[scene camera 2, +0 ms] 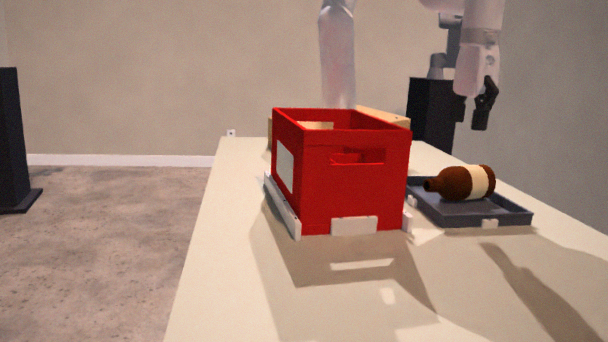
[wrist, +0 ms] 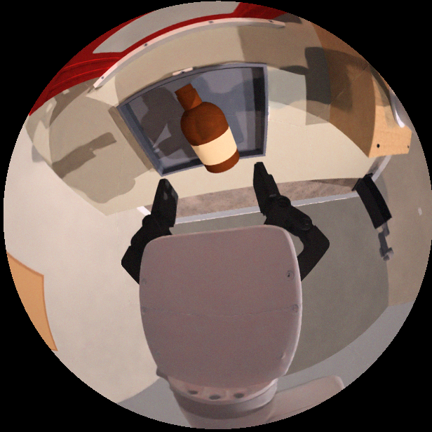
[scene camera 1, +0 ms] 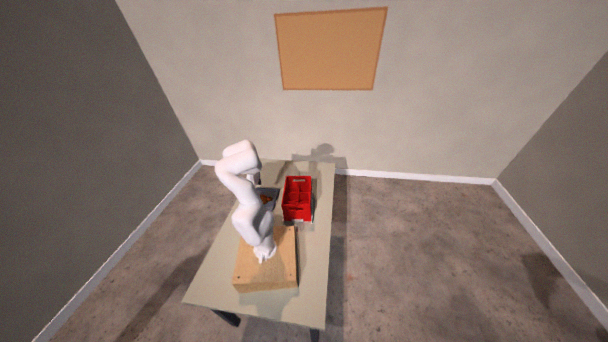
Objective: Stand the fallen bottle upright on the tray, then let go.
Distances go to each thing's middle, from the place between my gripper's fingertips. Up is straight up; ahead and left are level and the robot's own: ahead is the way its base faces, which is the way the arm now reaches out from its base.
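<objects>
The brown bottle (scene camera 2: 454, 183) is lower than my hand by 12 cm.
</objects>
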